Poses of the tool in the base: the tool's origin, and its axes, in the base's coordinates. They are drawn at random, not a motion.
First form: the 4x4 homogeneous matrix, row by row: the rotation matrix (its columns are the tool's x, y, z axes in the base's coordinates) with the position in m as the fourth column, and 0 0 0 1 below. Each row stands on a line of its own.
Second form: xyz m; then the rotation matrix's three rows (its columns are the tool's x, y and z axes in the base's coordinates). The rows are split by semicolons. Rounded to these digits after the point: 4 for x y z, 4 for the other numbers.
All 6 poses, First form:
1:
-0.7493, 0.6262, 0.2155, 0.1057
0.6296, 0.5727, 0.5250, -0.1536
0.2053, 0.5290, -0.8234, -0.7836
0, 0, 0, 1
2:
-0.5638, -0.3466, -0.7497, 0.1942
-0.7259, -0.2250, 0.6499, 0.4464
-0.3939, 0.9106, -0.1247, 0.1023
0, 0, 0, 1
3:
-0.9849, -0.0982, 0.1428, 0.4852
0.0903, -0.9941, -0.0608, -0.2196
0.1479, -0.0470, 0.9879, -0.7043
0, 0, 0, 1
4:
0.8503, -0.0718, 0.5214, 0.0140
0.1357, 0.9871, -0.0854, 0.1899
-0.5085, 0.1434, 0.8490, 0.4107
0, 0, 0, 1
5:
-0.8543, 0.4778, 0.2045, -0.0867
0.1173, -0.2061, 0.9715, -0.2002
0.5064, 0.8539, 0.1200, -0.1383
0, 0, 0, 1
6:
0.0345, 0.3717, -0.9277, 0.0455
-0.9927, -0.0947, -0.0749, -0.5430
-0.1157, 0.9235, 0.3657, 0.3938
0, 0, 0, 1
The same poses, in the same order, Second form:
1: 0.1057, -0.1536, -0.7836; -0.7493, 0.6262, 0.2155; 0.6296, 0.5727, 0.5250; 0.2053, 0.5290, -0.8234
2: 0.1942, 0.4464, 0.1023; -0.5638, -0.3466, -0.7497; -0.7259, -0.2250, 0.6499; -0.3939, 0.9106, -0.1247
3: 0.4852, -0.2196, -0.7043; -0.9849, -0.0982, 0.1428; 0.0903, -0.9941, -0.0608; 0.1479, -0.0470, 0.9879
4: 0.0140, 0.1899, 0.4107; 0.8503, -0.0718, 0.5214; 0.1357, 0.9871, -0.0854; -0.5085, 0.1434, 0.8490
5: -0.0867, -0.2002, -0.1383; -0.8543, 0.4778, 0.2045; 0.1173, -0.2061, 0.9715; 0.5064, 0.8539, 0.1200
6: 0.0455, -0.5430, 0.3938; 0.0345, 0.3717, -0.9277; -0.9927, -0.0947, -0.0749; -0.1157, 0.9235, 0.3657
